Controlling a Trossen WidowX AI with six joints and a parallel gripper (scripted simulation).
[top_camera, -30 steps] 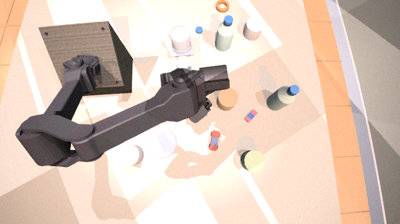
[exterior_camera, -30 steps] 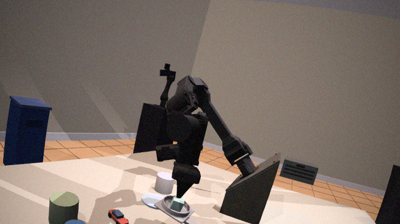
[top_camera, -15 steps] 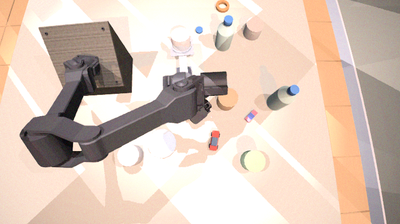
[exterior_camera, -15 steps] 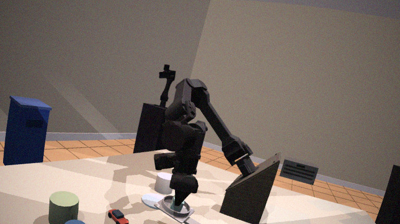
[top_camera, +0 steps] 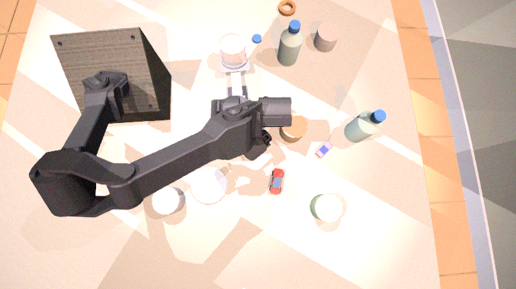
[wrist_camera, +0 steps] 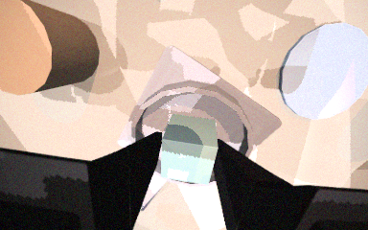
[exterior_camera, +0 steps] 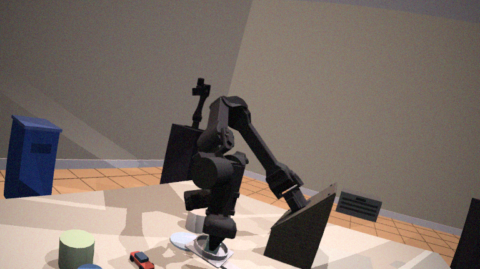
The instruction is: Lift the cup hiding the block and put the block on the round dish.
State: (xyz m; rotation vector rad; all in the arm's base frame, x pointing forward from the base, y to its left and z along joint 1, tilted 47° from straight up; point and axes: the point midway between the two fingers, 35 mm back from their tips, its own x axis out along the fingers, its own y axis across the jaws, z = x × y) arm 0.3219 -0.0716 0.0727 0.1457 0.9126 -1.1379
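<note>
The round dish is 13 cm to the right of my gripper tip, 9 cm behind it and 8 cm below it. Round my gripper tip: teal block (right at my gripper tip); then red toy car (11 cm to the right, 10 cm ahead, 7 cm below); then small balance (12 cm to the left, 6 cm below, 1 cm behind).
</note>
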